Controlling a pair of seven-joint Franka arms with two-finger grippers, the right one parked.
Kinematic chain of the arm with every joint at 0, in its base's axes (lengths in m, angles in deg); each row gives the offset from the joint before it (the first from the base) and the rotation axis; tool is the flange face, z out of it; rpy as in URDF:
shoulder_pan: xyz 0 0 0.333 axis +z
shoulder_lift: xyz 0 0 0 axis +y
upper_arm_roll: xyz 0 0 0.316 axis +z
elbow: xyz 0.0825 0 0 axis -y
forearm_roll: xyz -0.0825 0 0.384 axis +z
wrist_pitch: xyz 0 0 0 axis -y
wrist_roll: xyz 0.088 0 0 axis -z
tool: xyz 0 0 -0.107 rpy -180 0 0
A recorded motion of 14 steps. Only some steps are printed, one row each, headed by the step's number.
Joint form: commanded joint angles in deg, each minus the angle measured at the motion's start. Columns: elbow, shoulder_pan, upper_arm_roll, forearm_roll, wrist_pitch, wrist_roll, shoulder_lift.
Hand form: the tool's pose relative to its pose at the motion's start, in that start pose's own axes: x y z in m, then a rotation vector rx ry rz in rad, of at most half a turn. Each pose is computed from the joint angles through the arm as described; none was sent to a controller.
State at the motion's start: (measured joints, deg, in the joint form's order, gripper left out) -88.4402 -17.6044 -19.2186 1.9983 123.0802 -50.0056 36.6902
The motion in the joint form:
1: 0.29 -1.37 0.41 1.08 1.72 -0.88 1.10
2: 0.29 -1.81 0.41 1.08 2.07 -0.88 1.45
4: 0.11 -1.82 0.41 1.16 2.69 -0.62 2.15
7: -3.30 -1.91 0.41 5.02 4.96 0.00 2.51
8: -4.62 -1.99 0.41 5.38 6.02 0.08 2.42
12: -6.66 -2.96 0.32 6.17 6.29 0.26 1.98
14: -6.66 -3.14 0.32 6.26 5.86 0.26 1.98
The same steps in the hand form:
1: -0.0050 0.0090 0.0108 -0.0007 0.0192 0.0098
2: -0.0084 0.0123 0.0153 -0.0012 0.0172 0.0165
4: -0.0078 0.0114 0.0240 0.0004 0.0128 0.0202
7: -0.0154 0.0016 0.0512 0.0515 0.0344 0.0761
8: -0.0195 -0.0009 0.0587 0.0563 0.0351 0.0852
12: -0.0360 0.0000 0.0704 0.0826 0.0267 0.1189
14: -0.0380 0.0005 0.0714 0.0897 0.0229 0.1227

